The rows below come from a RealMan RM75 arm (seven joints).
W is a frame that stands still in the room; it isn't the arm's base.
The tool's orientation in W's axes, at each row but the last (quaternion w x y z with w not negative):
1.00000 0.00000 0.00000 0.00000
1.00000 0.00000 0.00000 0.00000
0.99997 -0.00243 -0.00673 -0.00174
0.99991 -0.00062 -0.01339 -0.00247
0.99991 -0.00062 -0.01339 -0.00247
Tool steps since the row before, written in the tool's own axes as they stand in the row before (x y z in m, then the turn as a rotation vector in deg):
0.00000 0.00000 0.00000 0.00 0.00 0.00
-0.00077 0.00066 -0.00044 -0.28 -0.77 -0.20
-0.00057 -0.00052 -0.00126 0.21 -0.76 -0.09
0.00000 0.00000 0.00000 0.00 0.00 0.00
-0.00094 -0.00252 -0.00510 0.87 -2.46 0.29
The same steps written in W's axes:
0.00000 0.00000 0.00000 0.00 0.00 0.00
-0.00077 0.00066 -0.00044 -0.28 -0.77 -0.20
-0.00055 -0.00052 -0.00127 0.21 -0.76 -0.08
0.00000 0.00000 0.00000 0.00 0.00 0.00
-0.00082 -0.00252 -0.00512 0.85 -2.46 0.32

